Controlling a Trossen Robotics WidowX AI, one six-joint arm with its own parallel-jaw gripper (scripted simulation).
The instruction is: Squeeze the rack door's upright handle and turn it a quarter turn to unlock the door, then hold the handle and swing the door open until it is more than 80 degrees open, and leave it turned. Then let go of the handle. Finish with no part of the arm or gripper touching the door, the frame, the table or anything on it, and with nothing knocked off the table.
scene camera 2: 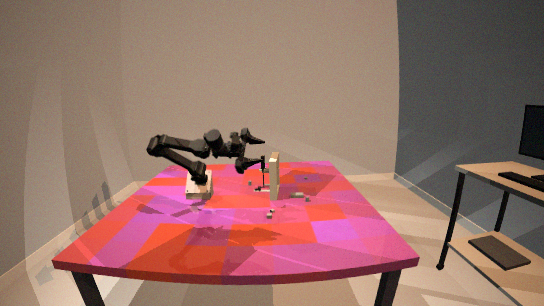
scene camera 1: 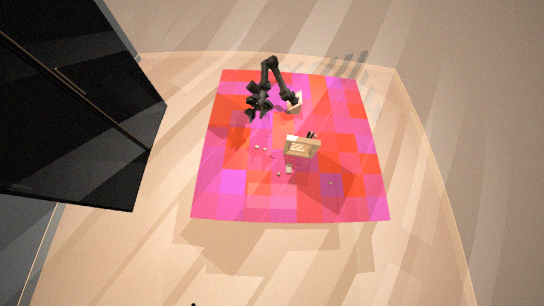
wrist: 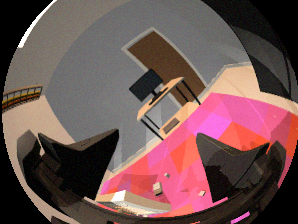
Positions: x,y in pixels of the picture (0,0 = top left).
Scene:
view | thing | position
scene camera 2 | gripper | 263,150
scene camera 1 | rack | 316,144
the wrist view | gripper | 158,135
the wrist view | rack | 124,197

